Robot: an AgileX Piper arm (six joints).
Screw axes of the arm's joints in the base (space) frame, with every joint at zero. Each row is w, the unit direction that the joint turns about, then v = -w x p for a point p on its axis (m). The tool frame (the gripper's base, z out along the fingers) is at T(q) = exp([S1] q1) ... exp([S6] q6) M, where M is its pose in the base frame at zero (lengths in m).
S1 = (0, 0, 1, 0, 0, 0)
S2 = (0, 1, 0, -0.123, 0, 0)
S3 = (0, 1, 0, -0.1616, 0, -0.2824)
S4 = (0.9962, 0, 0.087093, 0, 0.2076, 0)
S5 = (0, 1, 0, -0.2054, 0, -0.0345)
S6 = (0.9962, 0, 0.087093, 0, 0.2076, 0)
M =
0.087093 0 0.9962 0.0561
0 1 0 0
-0.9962 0 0.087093 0.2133
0 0 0 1
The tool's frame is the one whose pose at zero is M.
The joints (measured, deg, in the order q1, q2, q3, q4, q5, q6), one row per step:
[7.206, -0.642, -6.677, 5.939, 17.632, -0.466]
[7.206, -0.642, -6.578, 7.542, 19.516, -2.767]
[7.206, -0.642, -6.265, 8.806, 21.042, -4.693]
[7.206, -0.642, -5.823, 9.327, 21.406, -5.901]
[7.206, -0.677, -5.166, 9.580, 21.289, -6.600]
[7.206, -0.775, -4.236, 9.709, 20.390, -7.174]
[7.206, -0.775, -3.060, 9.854, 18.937, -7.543]
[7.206, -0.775, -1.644, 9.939, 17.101, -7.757]
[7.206, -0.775, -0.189, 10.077, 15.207, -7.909]
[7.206, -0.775, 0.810, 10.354, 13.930, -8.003]
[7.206, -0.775, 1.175, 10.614, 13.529, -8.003]
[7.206, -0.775, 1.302, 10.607, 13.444, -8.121]
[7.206, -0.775, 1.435, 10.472, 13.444, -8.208]
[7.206, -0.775, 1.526, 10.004, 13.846, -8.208]
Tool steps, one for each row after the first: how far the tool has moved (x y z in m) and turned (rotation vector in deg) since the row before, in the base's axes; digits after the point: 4 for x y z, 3 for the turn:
[-0.0004, 0.0011, -0.0034, -0.997, 1.773, 0.804]
[-0.0002, 0.0010, -0.0041, -0.925, 1.625, 0.745]
[0.0003, 0.0004, -0.0031, -0.778, 0.640, 0.357]
[0.0006, 0.0002, -0.0036, -0.490, 0.407, 0.150]
[0.0010, 0.0000, -0.0039, -0.396, -0.139, -0.024]
[0.0014, -0.0001, -0.0046, -0.143, -0.297, -0.156]
[0.0016, -0.0002, -0.0054, -0.031, -0.411, -0.265]
[0.0015, -0.0003, -0.0056, 0.078, -0.411, -0.286]
[0.0009, -0.0001, -0.0039, 0.236, -0.234, -0.185]
[0.0003, 0.0000, -0.0015, 0.267, 0.004, -0.051]
[0.0001, 0.0000, -0.0006, -0.126, 0.023, 0.002]
[0.0001, 0.0000, -0.0008, -0.235, 0.101, 0.003]
[-0.0001, -0.0001, -0.0012, -0.529, 0.424, 0.036]

